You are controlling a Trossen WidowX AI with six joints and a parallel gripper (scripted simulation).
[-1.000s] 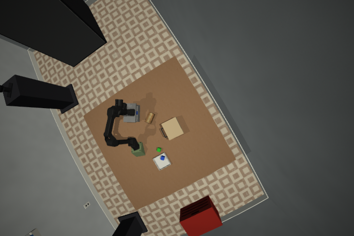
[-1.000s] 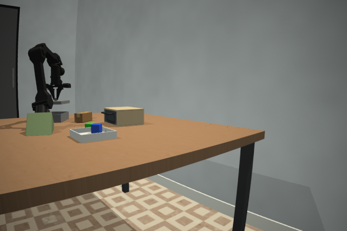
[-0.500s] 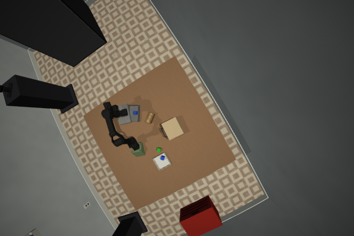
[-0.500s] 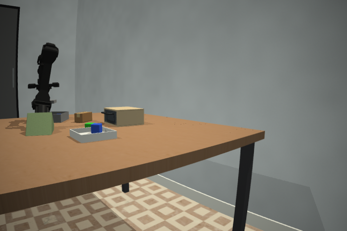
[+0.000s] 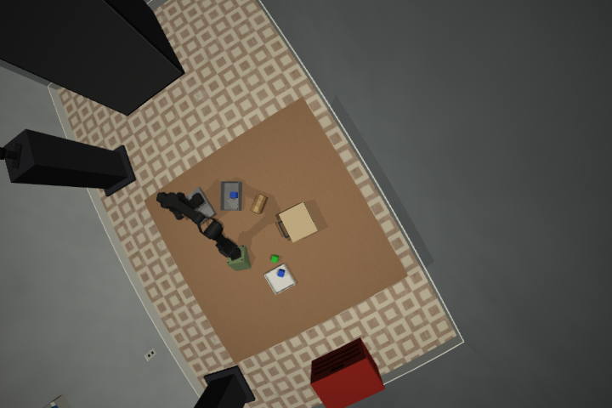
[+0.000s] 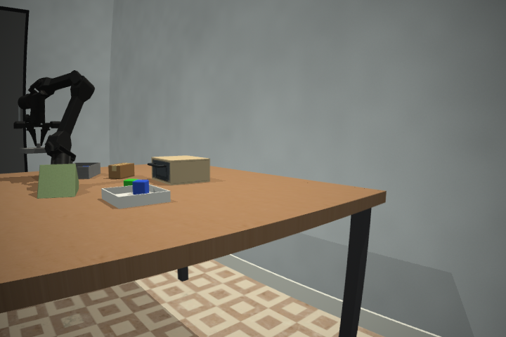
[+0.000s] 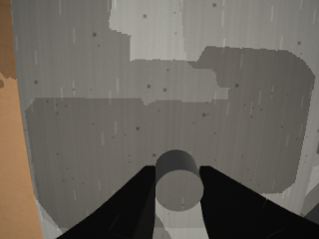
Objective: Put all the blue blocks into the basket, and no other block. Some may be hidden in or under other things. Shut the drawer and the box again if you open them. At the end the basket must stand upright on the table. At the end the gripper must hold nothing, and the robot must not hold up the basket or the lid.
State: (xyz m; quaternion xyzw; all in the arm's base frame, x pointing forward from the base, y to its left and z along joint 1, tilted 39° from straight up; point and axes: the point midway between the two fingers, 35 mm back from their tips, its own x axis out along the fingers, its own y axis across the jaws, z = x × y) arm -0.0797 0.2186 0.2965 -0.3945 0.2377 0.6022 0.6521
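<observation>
Now: the brown box 320 mm ahead of my hand, 130 mm to the right of it and 130 mm below it. From my hand the other things lie so: grey lidded box: 40 mm below; white basket: 610 mm to the right, 240 mm ahead, 160 mm below; tan drawer unit: 510 mm ahead, 330 mm to the right, 130 mm below.
</observation>
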